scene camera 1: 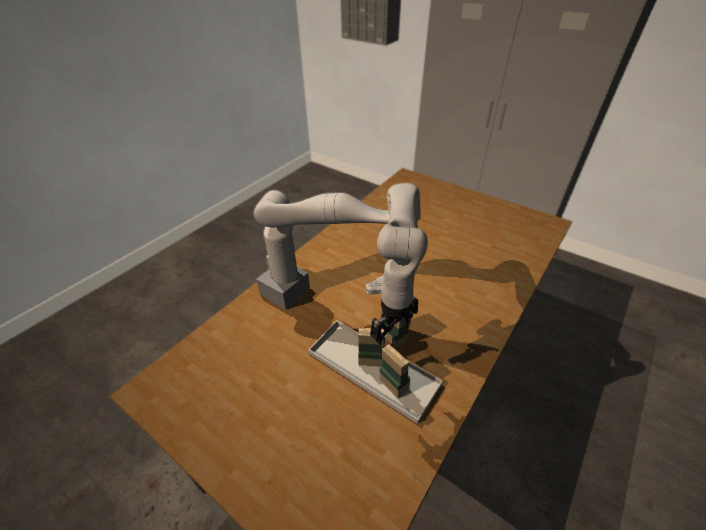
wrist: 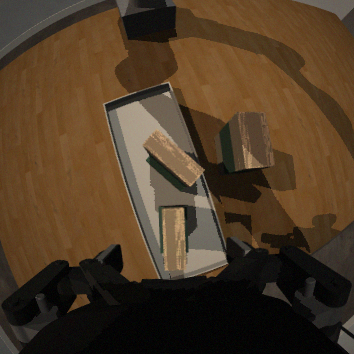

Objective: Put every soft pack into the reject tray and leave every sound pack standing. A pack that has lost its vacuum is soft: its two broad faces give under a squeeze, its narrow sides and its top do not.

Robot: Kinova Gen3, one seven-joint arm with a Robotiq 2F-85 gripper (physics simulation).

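Places are measured from the arm's base along level axes (x down, y right, z back), in centimetres.
Pixels of known places: gripper, between the fingertips: (scene camera 1: 393, 334) (wrist: 173, 253); arm's base, origin of its link: (scene camera 1: 285, 275).
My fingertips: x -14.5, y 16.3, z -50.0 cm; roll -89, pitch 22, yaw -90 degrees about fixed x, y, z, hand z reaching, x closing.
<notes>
Ahead of a thing's pixels: the offset from my fingertips to its top centre. "pt": to the spot under its first point. Level surfaces: height alone.
The reject tray {pt dx +22.4, dy -1.5, dz +20.1 cm} (scene camera 1: 335, 350) (wrist: 131, 130) lies on the table. Two tan packs with green bands stand in it. One pack {dx +8.4, dy -3.9, dz +8.2 cm} (scene camera 1: 369, 349) (wrist: 173, 157) stands slanted near the tray's middle, close to its long wall. The other pack {dx +7.9, dy +0.6, dz -1.6 cm} (scene camera 1: 394, 370) (wrist: 174, 240) stands upright nearer the tray's end. A third pack {dx +8.7, dy -15.6, dz +5.8 cm} (scene camera 1: 398, 330) (wrist: 251, 140) stands on the table beside the tray, partly hidden by the gripper in the scene view. My gripper (scene camera 1: 395, 323) (wrist: 173, 253) is open and empty, above the packs. In the wrist view its fingers lie on either side of the end pack.
The robot's grey base (scene camera 1: 283, 290) (wrist: 149, 21) stands at the table's edge, beyond the tray in the wrist view. A small pale object (scene camera 1: 374, 285) lies on the table behind the arm's wrist. The wooden table {dx +22.7 cm} (scene camera 1: 273, 399) (wrist: 60, 150) extends around the tray.
</notes>
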